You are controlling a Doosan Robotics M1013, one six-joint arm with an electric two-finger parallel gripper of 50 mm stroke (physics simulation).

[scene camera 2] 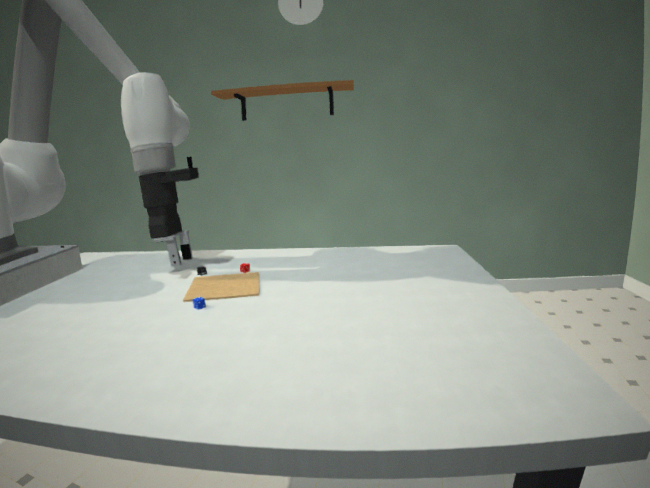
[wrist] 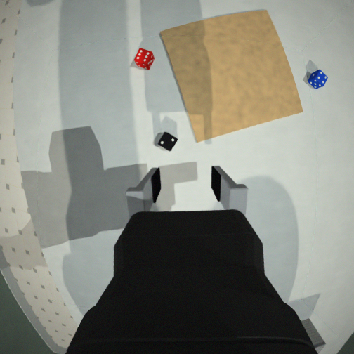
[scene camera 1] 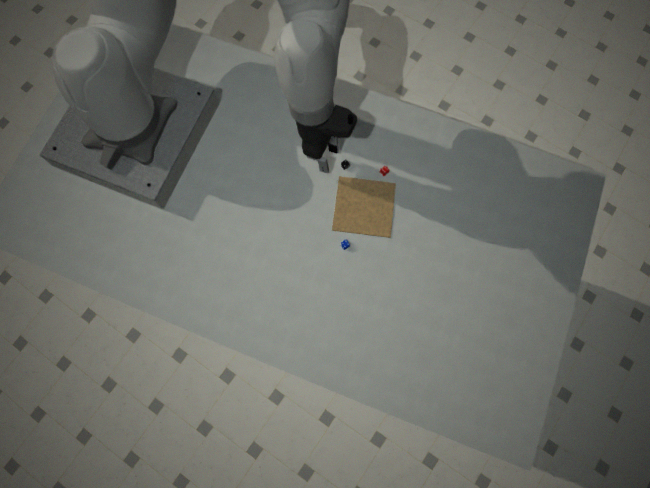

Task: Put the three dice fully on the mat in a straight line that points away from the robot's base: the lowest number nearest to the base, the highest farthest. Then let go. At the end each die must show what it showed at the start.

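Frame: origin at the arm's base, x right, y back, z down, level; millimetres.
Where they show: gripper, fingertip midpoint: point(scene camera 2: 182, 262) point(scene camera 1: 329, 161); arm's base, link origin: point(scene camera 1: 130, 123).
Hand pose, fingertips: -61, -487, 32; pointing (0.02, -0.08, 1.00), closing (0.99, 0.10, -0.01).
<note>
Things, the pixels of their top centre, and the offset from my fingertips, as dx, dy, dz. Level surfaces: height alone.
- black die, top centre: point(scene camera 2: 201, 267) point(scene camera 1: 345, 163) -14, -38, +17
- red die, top centre: point(scene camera 2: 244, 264) point(scene camera 1: 384, 169) -27, -135, +17
- blue die, top centre: point(scene camera 2: 198, 298) point(scene camera 1: 345, 243) +183, -97, +17
- tan mat, top centre: point(scene camera 2: 224, 284) point(scene camera 1: 364, 206) +75, -113, +29
- table, surface height: dz +33
A black die point(scene camera 1: 344, 164) point(scene camera 2: 201, 270) point(wrist: 167, 141) lies off the mat, by its corner nearest the gripper; two white pips show on its top in the wrist view. A red die point(scene camera 1: 384, 170) point(scene camera 2: 244, 267) point(wrist: 144, 58) lies off the same side of the mat, farther from the base; its top looks like a six. A blue die point(scene camera 1: 345, 244) point(scene camera 2: 198, 303) point(wrist: 317, 79) lies off the opposite side; its number is hard to read. The tan mat point(scene camera 1: 364, 207) point(scene camera 2: 223, 286) point(wrist: 240, 70) bears no die. My gripper point(scene camera 1: 329, 156) point(scene camera 2: 181, 260) point(wrist: 185, 177) is open and empty, above the table on the base side of the black die.
The robot's base plate point(scene camera 1: 181, 112) point(scene camera 2: 47, 267) stands on the table point(scene camera 1: 446, 325) point(scene camera 2: 367, 341) at the left in both scene views. Arm shadows cross the table and one part of the mat. A wooden shelf point(scene camera 2: 283, 89) is on the back wall.
</note>
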